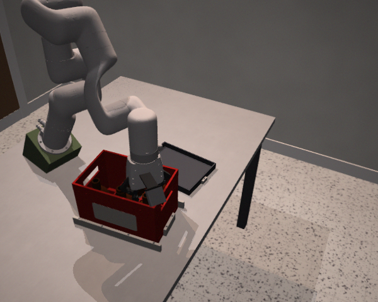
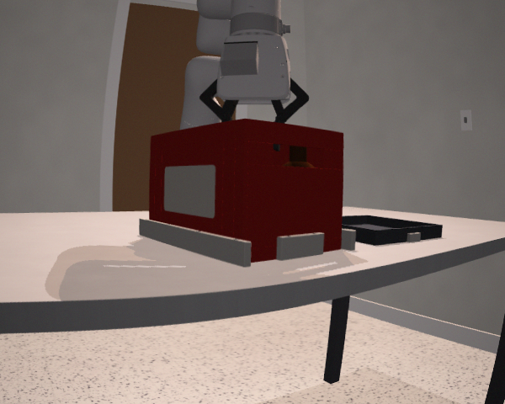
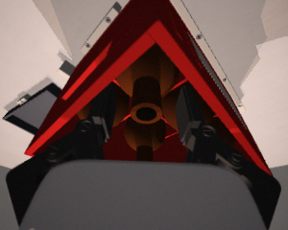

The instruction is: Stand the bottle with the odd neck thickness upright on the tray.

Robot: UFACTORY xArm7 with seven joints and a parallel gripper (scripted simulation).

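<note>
My gripper is now 9 cm past the red crate, 4 cm to the right of it and 7 cm above it. The rest, counted from my hand: black tray 4 cm behind, 32 cm to the left, 15 cm below.
</note>
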